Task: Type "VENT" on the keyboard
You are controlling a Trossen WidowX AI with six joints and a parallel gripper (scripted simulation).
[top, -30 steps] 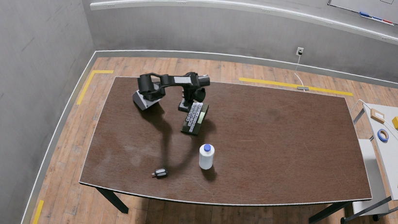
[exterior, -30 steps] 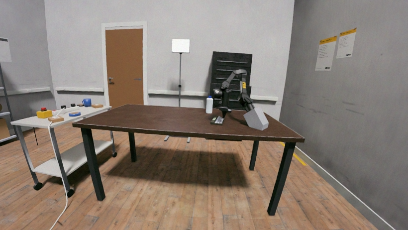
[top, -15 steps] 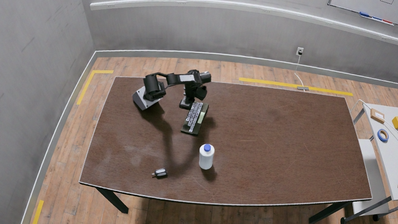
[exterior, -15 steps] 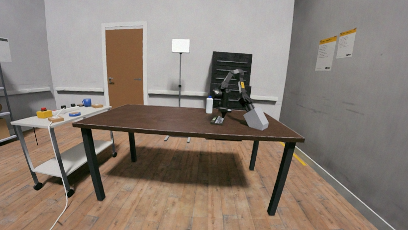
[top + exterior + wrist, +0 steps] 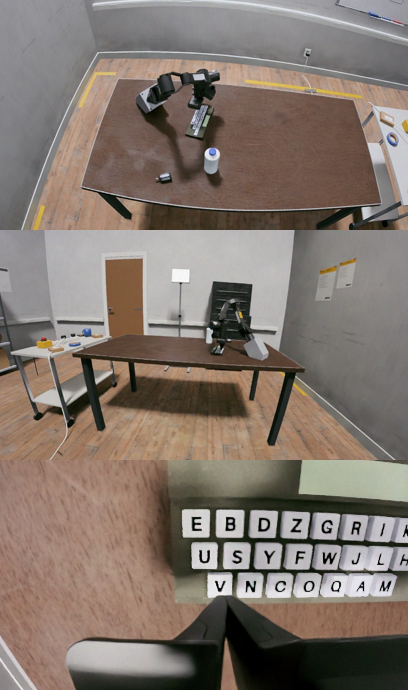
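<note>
Now: hand 170 mm to the left of the left-arrow key, 60 mm above it and 20 mm past it. From my hand the other things lie so: dark object: 430 mm to the right, 170 mm behind, 50 mm below; then white bottle: 360 mm to the right, 60 mm ahead, 10 mm above.
</note>
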